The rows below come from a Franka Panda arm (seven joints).
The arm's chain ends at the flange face. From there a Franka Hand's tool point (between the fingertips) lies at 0.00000 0.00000 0.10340 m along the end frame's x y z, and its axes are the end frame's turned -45 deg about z.
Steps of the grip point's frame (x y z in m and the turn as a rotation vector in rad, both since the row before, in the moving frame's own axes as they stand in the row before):
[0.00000 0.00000 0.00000 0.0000 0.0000 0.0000]
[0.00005 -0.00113 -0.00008 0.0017 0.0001 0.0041]
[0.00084 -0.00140 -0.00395 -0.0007 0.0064 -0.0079]
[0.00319 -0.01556 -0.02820 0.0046 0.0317 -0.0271]
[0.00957 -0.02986 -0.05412 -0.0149 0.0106 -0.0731]
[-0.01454 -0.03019 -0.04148 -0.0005 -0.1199 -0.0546]
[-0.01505 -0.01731 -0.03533 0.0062 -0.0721 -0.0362]
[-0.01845 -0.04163 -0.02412 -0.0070 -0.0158 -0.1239]
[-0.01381 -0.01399 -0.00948 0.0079 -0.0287 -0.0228]
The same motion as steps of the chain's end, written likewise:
[0.00000 0.00000 0.00000 0.0000 0.0000 0.0000]
[-0.00065 -0.00070 -0.00008 0.0013 -0.0011 0.0041]
[-0.00091 -0.00117 -0.00395 0.0040 0.0050 -0.0079]
[-0.01069 -0.01058 -0.02815 0.0257 0.0192 -0.0271]
[-0.01622 -0.02813 -0.05410 -0.0030 0.0180 -0.0731]
[-0.02316 -0.02008 -0.04074 -0.0851 -0.0844 -0.0546]
[-0.01725 -0.00651 -0.03506 -0.0466 -0.0554 -0.0362]
[-0.04194 -0.01809 -0.02410 -0.0161 -0.0062 -0.1239]
[-0.01700 -0.00168 -0.00943 -0.0147 -0.0259 -0.0228]

